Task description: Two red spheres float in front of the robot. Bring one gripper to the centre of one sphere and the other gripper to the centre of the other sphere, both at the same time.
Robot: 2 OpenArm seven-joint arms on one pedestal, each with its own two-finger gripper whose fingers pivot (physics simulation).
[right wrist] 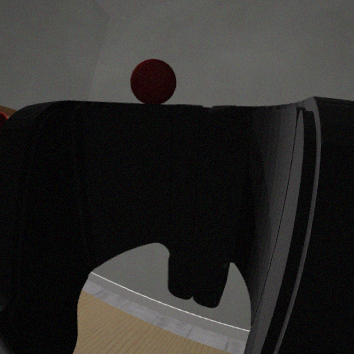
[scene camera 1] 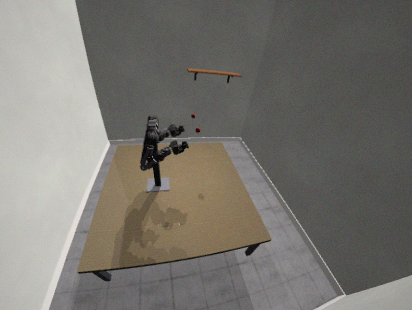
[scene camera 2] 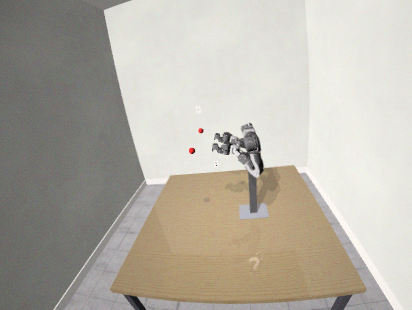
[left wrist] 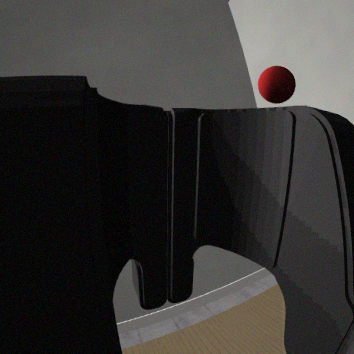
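Note:
One red sphere [scene camera 1: 193, 116] [scene camera 2: 191, 150] and another red sphere [scene camera 1: 198, 130] [scene camera 2: 200, 130] float apart, ahead of and above the grippers. My left gripper [scene camera 1: 183, 129] [scene camera 2: 213, 148] [left wrist: 167, 302] is shut and empty. My right gripper [scene camera 1: 187, 146] [scene camera 2: 215, 136] [right wrist: 193, 300] is also shut and empty. Both are short of the spheres. In the left wrist view a red sphere [left wrist: 276, 84] shows at the upper right, above the fingers. In the right wrist view a red sphere [right wrist: 153, 81] shows just above the fingers, and a sliver of red [right wrist: 2, 120] shows at the left edge.
The pedestal base [scene camera 1: 150, 187] [scene camera 2: 245, 214] stands on a wooden table [scene camera 1: 220, 215] [scene camera 2: 175, 240] below the arms. An orange shelf [scene camera 1: 215, 72] is fixed on the grey wall beyond the spheres. The two grippers are close to each other at similar height.

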